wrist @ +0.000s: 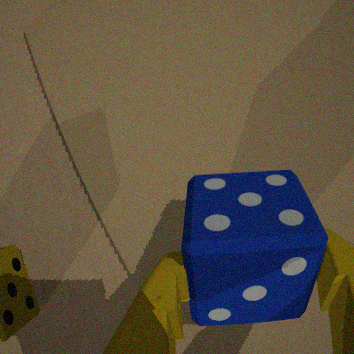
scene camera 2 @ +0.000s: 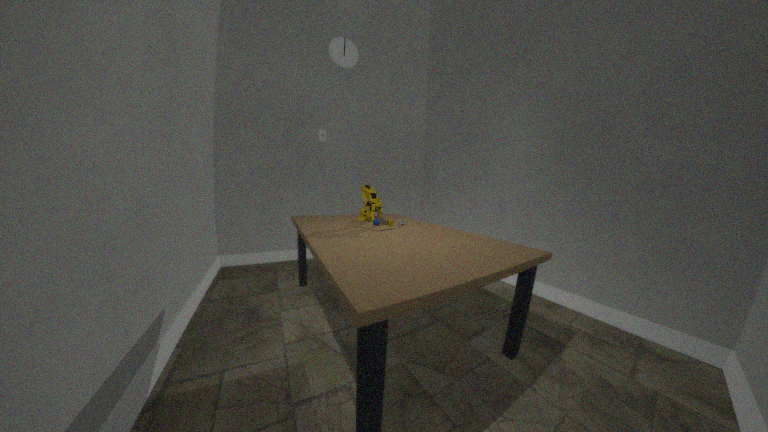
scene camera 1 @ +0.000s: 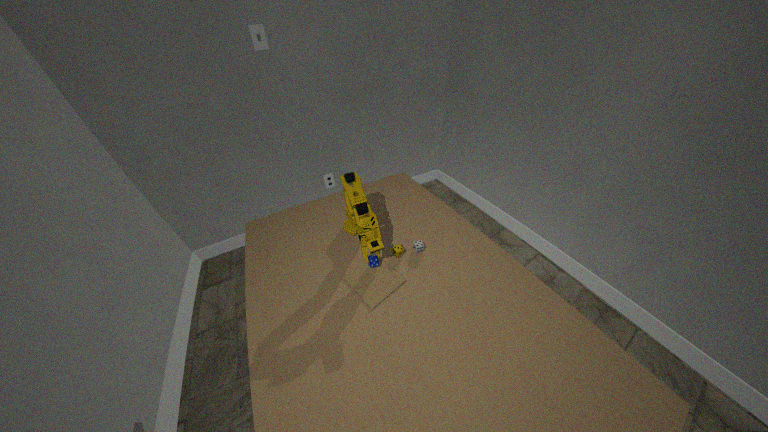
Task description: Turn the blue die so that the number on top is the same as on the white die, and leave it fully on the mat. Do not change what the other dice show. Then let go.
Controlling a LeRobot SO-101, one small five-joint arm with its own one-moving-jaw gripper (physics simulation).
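Seen in the pictures: hand, tool point: (wrist: 186,269) (scene camera 2: 378,220) (scene camera 1: 377,257); arm's base, link origin: (scene camera 2: 366,220) (scene camera 1: 359,229).
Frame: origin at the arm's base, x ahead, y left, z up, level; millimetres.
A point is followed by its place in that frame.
Note:
The blue die (scene camera 1: 373,261) @[x 197, y -31, z 37 mm] (scene camera 2: 376,221) @[x 201, y -34, z 29 mm] (wrist: 250,237) @[x 193, y -26, z 44 mm] is between the two yellow jaws of my gripper (scene camera 1: 374,258) @[x 187, y -12, z 33 mm] (wrist: 254,285), which press on its two sides. In the wrist view its upper face shows five pips and the face nearer the camera shows three. It appears held above the surface near the back edge of the thin mat (scene camera 1: 378,295) @[x 292, y -64, z 4 mm] (wrist: 175,100) @[x 234, y -18, z 4 mm], whose colour is close to the table's. The white die (scene camera 1: 418,245) @[x 208, y 133, z 30 mm] (scene camera 2: 402,222) @[x 216, y 134, z 19 mm] stands off the mat to the right; its top number is too small to read surely.
A yellow die (scene camera 1: 397,249) @[x 187, y 62, z 30 mm] (scene camera 2: 390,222) @[x 198, y 61, z 19 mm] (wrist: 21,286) @[x 182, y 53, z 8 mm] stands between my gripper and the white die, outside the mat. The wooden table (scene camera 1: 456,333) @[x 489, y 60, z 0 mm] (scene camera 2: 418,257) @[x 719, y -150, z 0 mm] carries the arm near its back edge. Arm shadows fall across the mat and table.

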